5 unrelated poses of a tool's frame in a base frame.
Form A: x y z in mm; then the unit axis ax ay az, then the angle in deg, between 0 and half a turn.
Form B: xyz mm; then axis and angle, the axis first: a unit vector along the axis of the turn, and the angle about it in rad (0 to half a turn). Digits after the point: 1 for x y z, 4 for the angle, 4 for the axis.
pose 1, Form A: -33.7 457.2 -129.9 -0.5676 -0.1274 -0.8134 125.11
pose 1, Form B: -33.7 457.2 -129.9 -0.5676 -0.1274 -0.8134 2.1836
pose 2, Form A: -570.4 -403.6 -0.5 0.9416 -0.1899 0.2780 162.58
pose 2, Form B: -570.4 -403.6 -0.5 0.9416 -0.1899 0.2780 2.8376
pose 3, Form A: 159.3 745.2 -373.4 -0.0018 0.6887 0.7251 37.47
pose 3, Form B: 159.3 745.2 -373.4 -0.0018 0.6887 0.7251 0.6540
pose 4, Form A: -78.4 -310.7 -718.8 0.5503 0.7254 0.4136 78.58
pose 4, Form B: -78.4 -310.7 -718.8 0.5503 0.7254 0.4136 1.3715
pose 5, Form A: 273.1 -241.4 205.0 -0.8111 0.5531 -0.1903 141.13
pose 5, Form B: 273.1 -241.4 205.0 -0.8111 0.5531 -0.1903 2.4632
